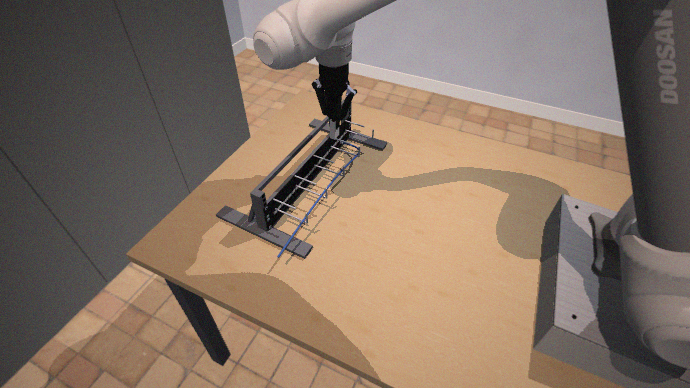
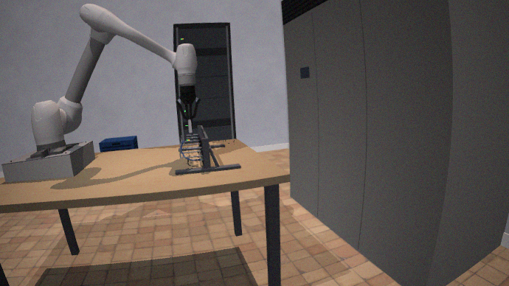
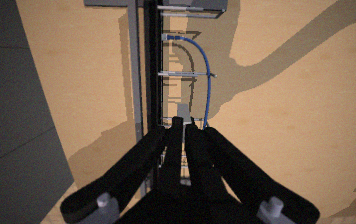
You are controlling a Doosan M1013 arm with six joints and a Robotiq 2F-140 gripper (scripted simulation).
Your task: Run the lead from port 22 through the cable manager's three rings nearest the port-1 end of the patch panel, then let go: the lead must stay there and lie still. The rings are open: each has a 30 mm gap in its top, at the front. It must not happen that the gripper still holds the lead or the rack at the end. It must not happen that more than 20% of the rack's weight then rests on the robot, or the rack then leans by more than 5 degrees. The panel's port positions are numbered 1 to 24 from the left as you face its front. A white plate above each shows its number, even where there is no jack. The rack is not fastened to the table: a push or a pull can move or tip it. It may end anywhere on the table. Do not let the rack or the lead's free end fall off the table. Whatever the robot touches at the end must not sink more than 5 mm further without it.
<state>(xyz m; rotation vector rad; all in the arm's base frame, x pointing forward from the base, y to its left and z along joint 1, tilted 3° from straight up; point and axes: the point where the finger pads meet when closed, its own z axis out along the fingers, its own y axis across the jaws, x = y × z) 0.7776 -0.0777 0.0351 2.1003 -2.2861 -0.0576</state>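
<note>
The rack is 6 cm ahead of my hand, 4 cm to the left of it and 11 cm below it.
</note>
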